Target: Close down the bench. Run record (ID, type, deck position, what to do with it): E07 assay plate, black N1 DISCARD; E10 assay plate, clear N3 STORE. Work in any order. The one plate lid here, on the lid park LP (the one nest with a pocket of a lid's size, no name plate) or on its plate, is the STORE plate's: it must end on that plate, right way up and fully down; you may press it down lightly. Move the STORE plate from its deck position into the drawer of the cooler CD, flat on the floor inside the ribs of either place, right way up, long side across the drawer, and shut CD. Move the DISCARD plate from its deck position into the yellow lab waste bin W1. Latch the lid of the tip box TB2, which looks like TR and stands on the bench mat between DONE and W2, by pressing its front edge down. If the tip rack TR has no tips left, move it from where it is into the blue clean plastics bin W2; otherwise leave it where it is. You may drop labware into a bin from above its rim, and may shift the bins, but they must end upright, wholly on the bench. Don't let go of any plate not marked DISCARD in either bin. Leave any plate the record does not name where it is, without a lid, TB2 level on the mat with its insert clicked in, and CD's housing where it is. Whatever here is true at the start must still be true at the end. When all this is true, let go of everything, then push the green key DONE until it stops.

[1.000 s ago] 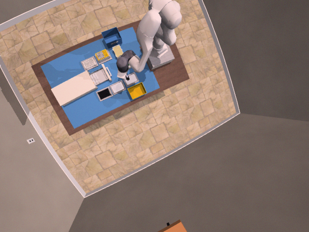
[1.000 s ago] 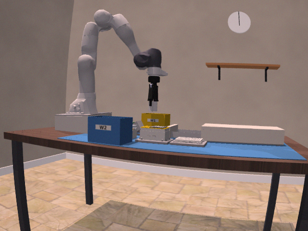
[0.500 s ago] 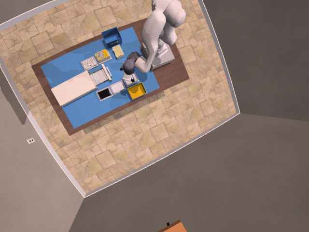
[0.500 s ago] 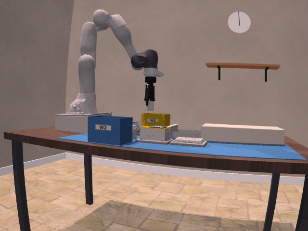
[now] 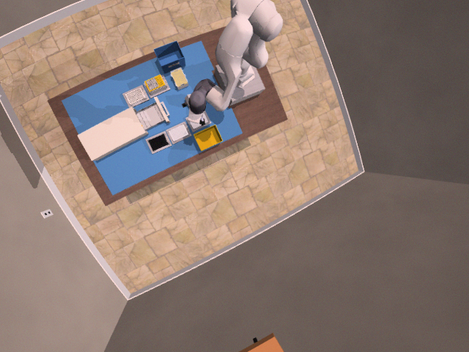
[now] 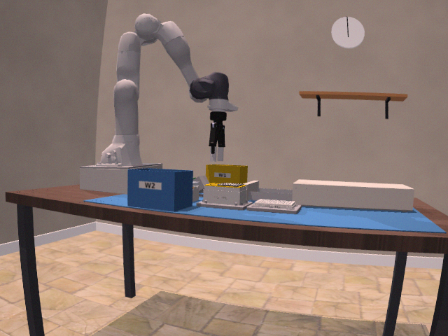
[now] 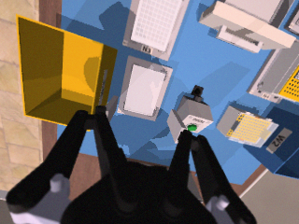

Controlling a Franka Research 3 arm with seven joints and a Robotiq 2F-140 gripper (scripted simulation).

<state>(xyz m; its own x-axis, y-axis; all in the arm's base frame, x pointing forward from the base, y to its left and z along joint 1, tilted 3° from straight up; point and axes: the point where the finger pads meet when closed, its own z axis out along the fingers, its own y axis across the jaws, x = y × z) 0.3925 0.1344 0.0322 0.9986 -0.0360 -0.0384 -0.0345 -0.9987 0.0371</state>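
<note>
The white plate lid is 150 mm below my hand. The rest, counted from my hand: yellow bin W1: 160 mm to the left, 130 mm below, 10 mm ahead; grey lid park nest: 160 mm below; green key DONE: 150 mm to the right, 100 mm below, 60 mm behind.
</note>
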